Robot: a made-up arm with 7 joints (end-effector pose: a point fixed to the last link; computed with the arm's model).
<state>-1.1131 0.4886 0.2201 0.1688 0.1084 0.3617 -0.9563</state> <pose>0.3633 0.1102 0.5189 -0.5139 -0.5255 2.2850</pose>
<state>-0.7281 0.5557 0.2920 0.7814 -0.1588 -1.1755 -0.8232</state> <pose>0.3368 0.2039 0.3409 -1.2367 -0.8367 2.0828</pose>
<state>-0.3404 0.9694 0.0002 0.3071 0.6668 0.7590 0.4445</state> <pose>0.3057 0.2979 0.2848 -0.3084 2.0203 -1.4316</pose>
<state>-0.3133 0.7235 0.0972 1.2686 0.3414 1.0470 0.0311</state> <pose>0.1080 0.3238 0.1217 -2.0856 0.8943 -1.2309</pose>
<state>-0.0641 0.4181 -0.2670 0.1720 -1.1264 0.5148 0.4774</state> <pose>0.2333 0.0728 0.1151 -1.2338 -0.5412 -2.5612</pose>
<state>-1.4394 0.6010 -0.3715 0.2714 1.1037 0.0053 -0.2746</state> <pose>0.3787 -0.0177 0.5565 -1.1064 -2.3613 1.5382</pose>
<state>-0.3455 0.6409 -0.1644 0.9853 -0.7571 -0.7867 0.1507</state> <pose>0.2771 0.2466 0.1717 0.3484 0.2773 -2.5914</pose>
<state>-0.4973 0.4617 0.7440 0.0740 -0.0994 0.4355 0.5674</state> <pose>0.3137 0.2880 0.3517 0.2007 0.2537 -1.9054</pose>
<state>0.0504 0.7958 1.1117 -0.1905 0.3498 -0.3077 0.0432</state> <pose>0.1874 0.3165 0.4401 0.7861 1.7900 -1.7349</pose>
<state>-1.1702 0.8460 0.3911 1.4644 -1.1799 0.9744 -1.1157</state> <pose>0.3230 0.2824 0.3681 -0.2814 1.9413 1.8301</pose>
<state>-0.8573 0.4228 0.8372 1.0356 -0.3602 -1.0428 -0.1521</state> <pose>0.3279 0.2717 0.3215 1.2628 -0.0252 -2.0183</pose>
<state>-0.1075 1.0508 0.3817 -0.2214 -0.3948 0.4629 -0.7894</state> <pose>0.2676 0.2248 0.3950 0.2022 -0.6120 2.4644</pose>
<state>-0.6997 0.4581 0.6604 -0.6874 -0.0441 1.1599 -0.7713</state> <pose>0.2351 0.1708 0.4831 -0.4684 -0.1651 2.8583</pose>
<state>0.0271 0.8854 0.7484 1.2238 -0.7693 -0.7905 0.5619</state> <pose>0.0790 0.4568 0.2720 0.3778 0.5131 -1.2295</pose>
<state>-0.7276 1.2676 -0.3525 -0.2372 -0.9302 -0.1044 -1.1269</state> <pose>0.2902 0.1039 0.4794 -0.3230 -0.3216 1.4177</pose>
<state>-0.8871 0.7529 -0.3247 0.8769 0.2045 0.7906 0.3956</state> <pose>0.3697 0.2249 0.2653 -0.7284 1.5331 -1.9354</pose>
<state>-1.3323 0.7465 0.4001 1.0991 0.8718 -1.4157 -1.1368</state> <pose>0.3575 0.1861 0.4936 -0.5311 -1.5654 1.1511</pose>
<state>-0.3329 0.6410 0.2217 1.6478 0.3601 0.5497 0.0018</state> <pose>0.0596 0.2943 0.0782 -2.1595 0.7018 -1.5603</pose>
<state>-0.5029 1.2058 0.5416 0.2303 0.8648 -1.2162 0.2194</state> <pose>0.2940 0.2347 0.4805 -1.3599 -2.1062 1.0424</pose>
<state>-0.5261 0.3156 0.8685 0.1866 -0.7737 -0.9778 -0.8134</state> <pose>0.2220 0.2863 0.3469 2.0827 0.4059 -2.0214</pose>
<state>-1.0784 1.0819 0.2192 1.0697 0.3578 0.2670 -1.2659</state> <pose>0.3055 0.3322 0.4767 0.7192 -0.4811 2.6214</pose>
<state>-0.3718 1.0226 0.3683 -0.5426 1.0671 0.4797 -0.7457</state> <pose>0.2635 0.1680 0.4829 0.0077 2.3399 -1.8178</pose>
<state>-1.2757 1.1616 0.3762 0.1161 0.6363 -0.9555 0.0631</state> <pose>0.2244 0.1452 0.6815 2.0964 2.0797 -0.7595</pose>
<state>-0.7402 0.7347 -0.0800 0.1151 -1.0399 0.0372 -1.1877</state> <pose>0.3466 0.1398 0.4230 -0.6456 0.3086 1.6301</pose>
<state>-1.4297 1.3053 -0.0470 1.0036 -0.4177 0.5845 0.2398</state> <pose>0.2887 0.3312 0.6048 0.1380 0.3281 -2.1162</pose>
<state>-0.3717 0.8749 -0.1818 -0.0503 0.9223 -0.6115 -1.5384</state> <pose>0.2816 0.1162 0.3011 0.6003 -1.4019 0.4971</pose>
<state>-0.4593 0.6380 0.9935 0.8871 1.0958 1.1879 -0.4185</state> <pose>0.1632 0.3614 0.2108 -1.6855 0.2446 -1.4769</pose>
